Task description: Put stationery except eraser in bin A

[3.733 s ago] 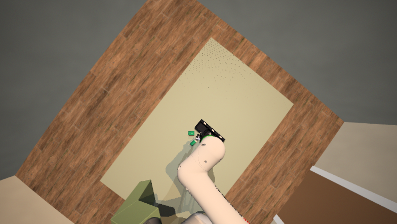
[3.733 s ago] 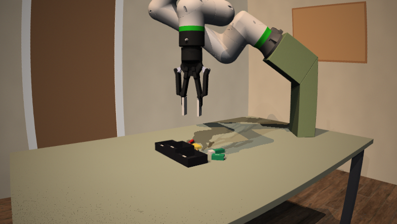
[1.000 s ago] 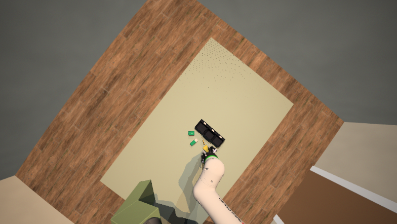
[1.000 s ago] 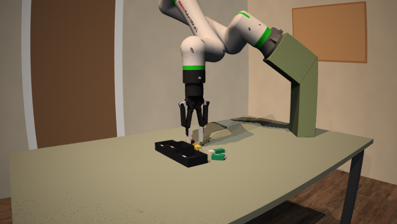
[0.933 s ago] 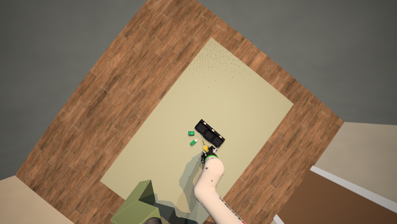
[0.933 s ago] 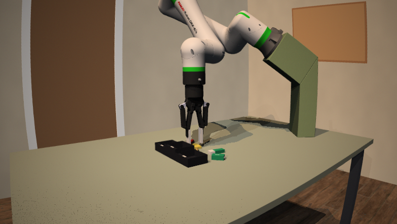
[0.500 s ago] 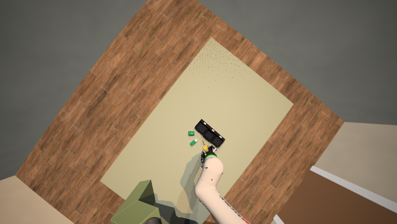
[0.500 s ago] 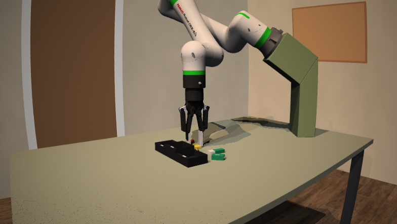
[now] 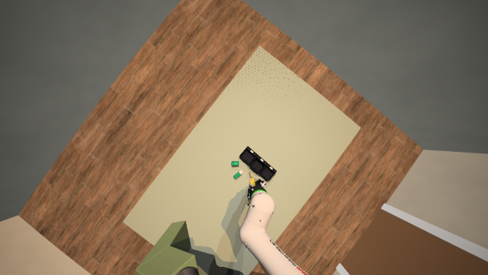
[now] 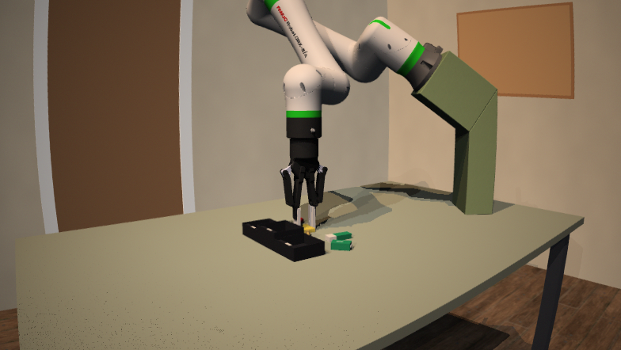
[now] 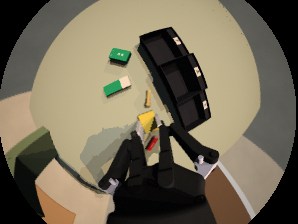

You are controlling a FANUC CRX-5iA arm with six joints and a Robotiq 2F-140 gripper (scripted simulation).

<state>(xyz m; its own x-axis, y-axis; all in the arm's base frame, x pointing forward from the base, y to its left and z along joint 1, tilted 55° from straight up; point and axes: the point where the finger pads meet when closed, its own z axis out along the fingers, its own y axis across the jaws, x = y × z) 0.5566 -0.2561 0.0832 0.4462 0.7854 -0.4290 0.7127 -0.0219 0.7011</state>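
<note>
My hand is 4 cm short of the brass thing, 4 cm to the right of it and 3 cm above it. Round my hand: red piece: 5 cm behind, 5 cm to the right, 3 cm below; then yellow block: 3 cm below; then green-and-white block: 3 cm ahead, 11 cm to the left, 3 cm below.
</note>
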